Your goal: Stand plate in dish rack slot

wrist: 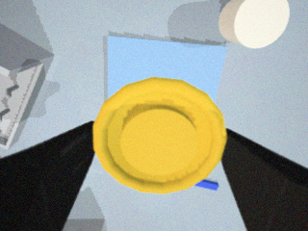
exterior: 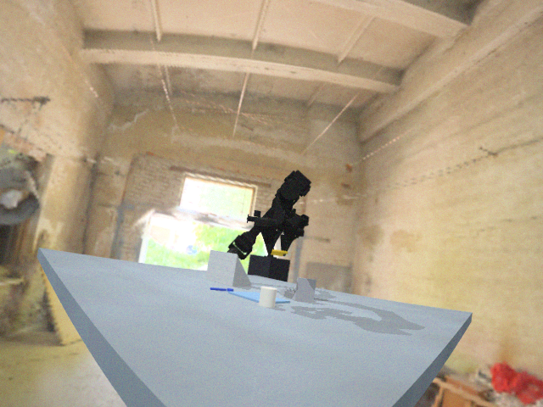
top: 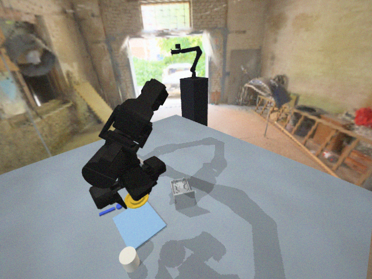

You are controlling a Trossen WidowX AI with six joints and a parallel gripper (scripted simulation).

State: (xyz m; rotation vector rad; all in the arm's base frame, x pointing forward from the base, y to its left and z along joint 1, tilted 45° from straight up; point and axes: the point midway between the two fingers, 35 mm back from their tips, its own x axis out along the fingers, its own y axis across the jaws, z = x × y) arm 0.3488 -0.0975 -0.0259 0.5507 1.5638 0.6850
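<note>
The grey dish rack lies 18 cm to the left of my gripper tip, 12 cm below it and 4 cm behind it. Also, from my gripper tip: light blue mat 14 cm below, 4 cm behind, 1 cm to the right; then yellow plate 1 cm above; then cream cup 12 cm below, 8 cm to the right, 6 cm ahead.
</note>
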